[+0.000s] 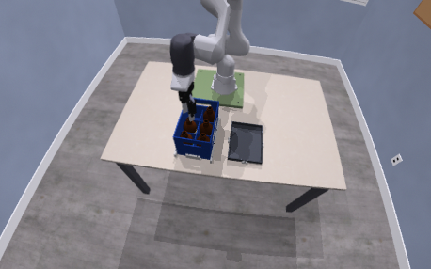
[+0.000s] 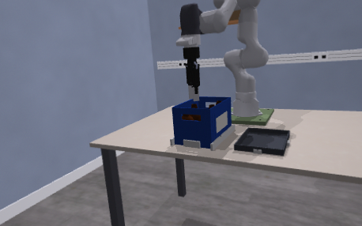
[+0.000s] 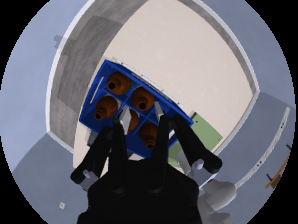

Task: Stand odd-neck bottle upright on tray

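My gripper is now 13 cm above the blue crate and 4 cm to the right of it. Also, from my hand: dark tray: 32 cm to the left, 20 cm below, 4 cm ahead; then bottle: 13 cm below, 11 cm to the left, 8 cm behind.
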